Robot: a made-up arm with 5 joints. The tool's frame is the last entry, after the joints. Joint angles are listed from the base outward.
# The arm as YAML. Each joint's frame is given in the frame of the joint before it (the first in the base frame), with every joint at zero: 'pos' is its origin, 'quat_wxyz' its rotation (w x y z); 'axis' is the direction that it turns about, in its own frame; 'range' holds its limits. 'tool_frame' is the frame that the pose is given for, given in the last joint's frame.
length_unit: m
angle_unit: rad
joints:
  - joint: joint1
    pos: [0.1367, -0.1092, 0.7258]
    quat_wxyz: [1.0, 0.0, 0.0, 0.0]
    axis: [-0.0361, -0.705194, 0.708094]
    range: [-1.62, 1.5]
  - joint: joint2
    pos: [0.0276, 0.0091, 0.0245]
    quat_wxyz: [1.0, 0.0, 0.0, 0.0]
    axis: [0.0, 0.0, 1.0]
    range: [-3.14, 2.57]
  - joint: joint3
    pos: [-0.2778, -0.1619, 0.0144]
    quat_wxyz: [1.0, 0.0, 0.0, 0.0]
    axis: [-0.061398, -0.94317, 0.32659]
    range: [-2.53, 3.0]
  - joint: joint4
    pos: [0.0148, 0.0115, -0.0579]
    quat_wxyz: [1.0, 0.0, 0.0, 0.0]
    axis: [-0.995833, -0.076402, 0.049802]
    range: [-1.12, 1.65]
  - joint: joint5
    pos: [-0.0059, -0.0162, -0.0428]
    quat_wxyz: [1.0, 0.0, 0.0, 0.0]
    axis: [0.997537, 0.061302, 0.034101]
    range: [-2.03, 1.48]
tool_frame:
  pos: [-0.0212, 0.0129, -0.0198]
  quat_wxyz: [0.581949, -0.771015, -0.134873, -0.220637]
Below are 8 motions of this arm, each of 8 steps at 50 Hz.
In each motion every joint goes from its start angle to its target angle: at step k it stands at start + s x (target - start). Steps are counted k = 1, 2, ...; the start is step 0. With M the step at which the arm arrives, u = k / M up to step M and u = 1 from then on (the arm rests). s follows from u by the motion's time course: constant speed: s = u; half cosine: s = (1 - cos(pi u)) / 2; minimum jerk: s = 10 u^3 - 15 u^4 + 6 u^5.
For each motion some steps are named. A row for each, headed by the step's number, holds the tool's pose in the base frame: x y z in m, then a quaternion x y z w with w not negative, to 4 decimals.
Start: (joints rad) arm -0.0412 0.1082 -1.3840 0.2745 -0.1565
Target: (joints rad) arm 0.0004 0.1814 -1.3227 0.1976 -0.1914
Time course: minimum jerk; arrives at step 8
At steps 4, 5, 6, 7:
4: -0.2071 -0.2829 0.7456 -0.8320 0.2313 0.3002 0.4053
5: -0.2029 -0.2908 0.7416 -0.8367 0.2191 0.2954 0.4059
6: -0.1996 -0.2968 0.7387 -0.8401 0.2097 0.2917 0.4064
7: -0.1978 -0.2998 0.7372 -0.8418 0.2049 0.2899 0.4067

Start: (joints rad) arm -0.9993 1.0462 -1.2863 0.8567 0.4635
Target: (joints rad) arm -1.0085 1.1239 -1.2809 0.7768 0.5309
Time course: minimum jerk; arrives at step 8
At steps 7, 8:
7: -0.0961 -0.4190 0.8168 -0.6277 0.2274 0.5637 0.4864
8: -0.0959 -0.4193 0.8165 -0.6274 0.2278 0.5634 0.4868

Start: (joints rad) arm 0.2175 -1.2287 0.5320 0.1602 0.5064
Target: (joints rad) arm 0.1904 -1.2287 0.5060 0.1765 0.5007
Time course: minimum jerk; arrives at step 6
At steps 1, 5, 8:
1: -0.0744 0.0377 0.6278 -0.6219 -0.0151 -0.6649 0.4133
5: -0.0753 0.0429 0.6306 -0.6331 0.0074 -0.6591 0.4060
8: -0.0753 0.0431 0.6307 -0.6335 0.0083 -0.6588 0.4057

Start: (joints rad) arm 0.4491 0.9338 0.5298 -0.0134 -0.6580
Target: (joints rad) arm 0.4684 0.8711 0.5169 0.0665 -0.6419
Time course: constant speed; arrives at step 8
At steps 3, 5, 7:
3: 0.2654 -0.3596 0.6793 -0.4309 -0.8148 -0.2571 0.2904
5: 0.2634 -0.3611 0.6790 -0.4365 -0.8122 -0.2649 0.2821
7: 0.2613 -0.3627 0.6786 -0.4420 -0.8095 -0.2726 0.2737

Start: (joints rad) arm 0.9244 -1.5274 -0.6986 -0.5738 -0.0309
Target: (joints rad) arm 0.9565 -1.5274 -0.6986 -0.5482 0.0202
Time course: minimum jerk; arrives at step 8
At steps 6, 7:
6: -0.0916 0.1201 0.5563 -0.2443 0.3226 -0.4766 0.7805
7: -0.0918 0.1195 0.5557 -0.2431 0.3214 -0.4763 0.7815

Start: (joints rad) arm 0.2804 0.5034 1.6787 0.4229 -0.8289
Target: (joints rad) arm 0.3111 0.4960 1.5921 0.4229 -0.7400
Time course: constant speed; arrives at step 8
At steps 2, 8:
2: 0.1390 -0.3263 0.7671 -0.2297 -0.5739 -0.7852 0.0375
8: 0.1432 -0.3267 0.7596 -0.2407 -0.6033 -0.7581 0.0580

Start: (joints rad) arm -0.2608 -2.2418 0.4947 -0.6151 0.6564
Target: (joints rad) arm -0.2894 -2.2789 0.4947 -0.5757 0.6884
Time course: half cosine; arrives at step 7
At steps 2, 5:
2: 0.2706 0.1523 0.6520 -0.3524 0.1788 -0.9131 0.1006
5: 0.2777 0.1484 0.6492 -0.3573 0.1852 -0.9118 0.0822

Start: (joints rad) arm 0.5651 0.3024 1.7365 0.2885 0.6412
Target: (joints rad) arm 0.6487 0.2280 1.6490 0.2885 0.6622
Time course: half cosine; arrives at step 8
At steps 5, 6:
5: 0.1063 -0.3047 0.7244 0.0547 -0.8831 -0.2792 0.3731
6: 0.1066 -0.3048 0.7219 0.0511 -0.8831 -0.2789 0.3738

